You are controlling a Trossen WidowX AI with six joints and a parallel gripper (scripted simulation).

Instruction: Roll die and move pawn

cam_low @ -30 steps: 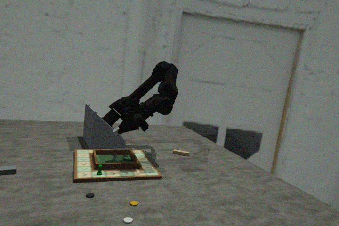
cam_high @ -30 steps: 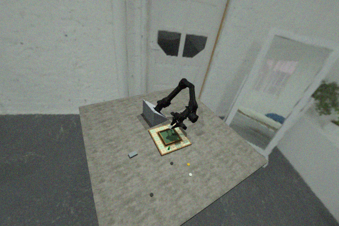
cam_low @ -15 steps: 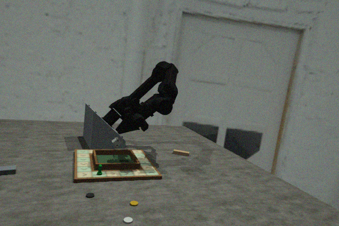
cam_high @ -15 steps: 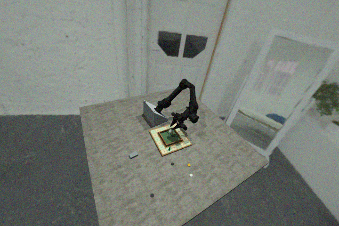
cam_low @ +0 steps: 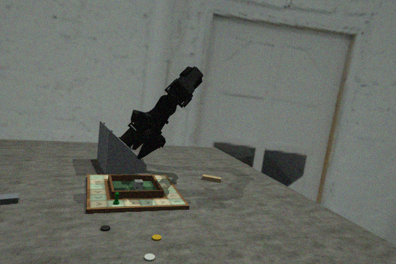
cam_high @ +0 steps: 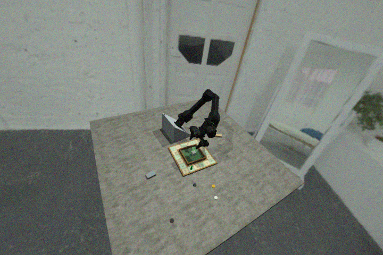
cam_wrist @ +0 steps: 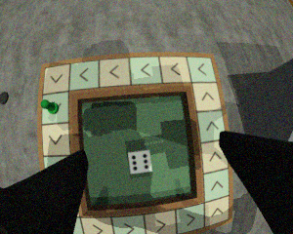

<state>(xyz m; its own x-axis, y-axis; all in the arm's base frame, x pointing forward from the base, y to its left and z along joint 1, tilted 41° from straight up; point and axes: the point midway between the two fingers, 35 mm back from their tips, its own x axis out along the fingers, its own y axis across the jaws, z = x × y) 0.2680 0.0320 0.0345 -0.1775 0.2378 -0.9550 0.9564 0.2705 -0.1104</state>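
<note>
The green pawn lies 13 cm ahead of my gripper tip, 10 cm below it and 5 cm to the right of it. The rest, counted from my gripper tip: green dice tray (12 cm below, 1 cm to the left, 1 cm ahead); then white die (10 cm below, 2 cm to the left); then grey block (33 cm to the right, 12 cm below, 9 cm ahead).
</note>
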